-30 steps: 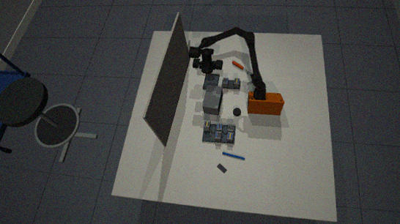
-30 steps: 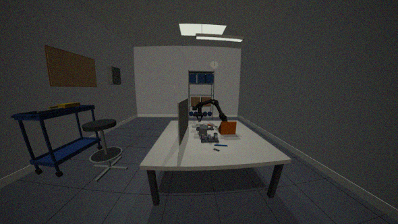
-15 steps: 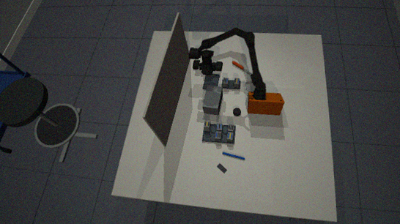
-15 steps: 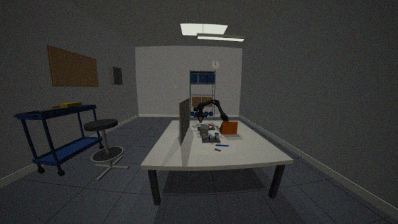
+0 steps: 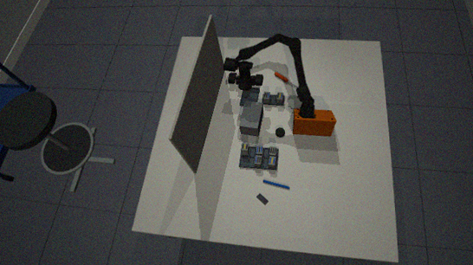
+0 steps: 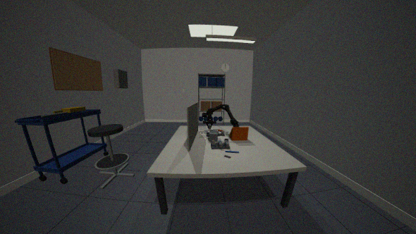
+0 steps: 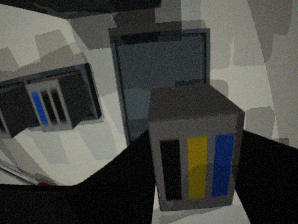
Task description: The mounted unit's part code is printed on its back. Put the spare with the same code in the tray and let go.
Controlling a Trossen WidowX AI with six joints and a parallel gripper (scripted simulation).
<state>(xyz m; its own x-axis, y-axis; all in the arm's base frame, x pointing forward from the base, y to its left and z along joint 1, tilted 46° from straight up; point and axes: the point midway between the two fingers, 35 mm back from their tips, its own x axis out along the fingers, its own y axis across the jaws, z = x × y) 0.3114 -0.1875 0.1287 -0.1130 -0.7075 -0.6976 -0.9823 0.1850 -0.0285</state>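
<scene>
The dark flat tray lies 9 cm below my gripper tip and 1 cm behind it. From my gripper tip the other things lie so: tall dark panel 22 cm ahead, 13 cm to the left, 13 cm above; mounted unit 18 cm to the left, 5 cm below, 2 cm behind; grey spare block 2 cm above.
</scene>
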